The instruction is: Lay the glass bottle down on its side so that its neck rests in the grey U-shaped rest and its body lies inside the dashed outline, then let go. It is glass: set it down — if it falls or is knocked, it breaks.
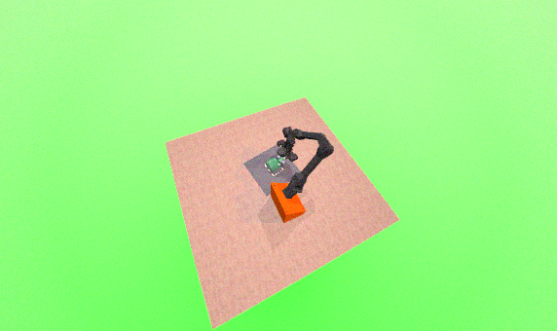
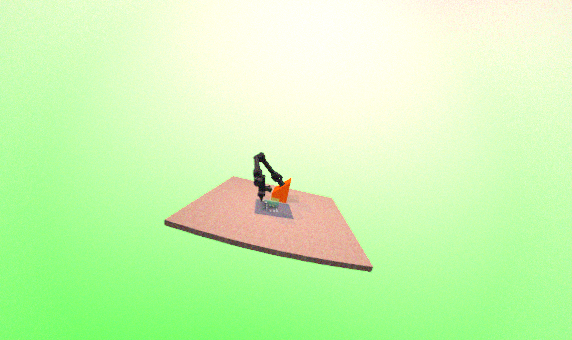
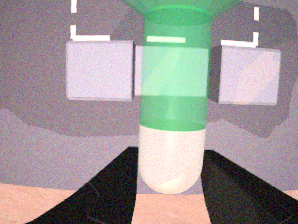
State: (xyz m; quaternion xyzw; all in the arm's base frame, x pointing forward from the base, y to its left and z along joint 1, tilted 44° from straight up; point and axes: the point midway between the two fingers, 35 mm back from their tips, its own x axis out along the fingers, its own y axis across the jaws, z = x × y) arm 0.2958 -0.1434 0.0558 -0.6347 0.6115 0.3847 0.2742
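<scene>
Now: the green glass bottle 50 mm to the left of my gripper tip and 10 mm behind it. From my gripper tip the other things lie so: grey mat (110 mm to the left, 50 mm below, 20 mm behind).
</scene>
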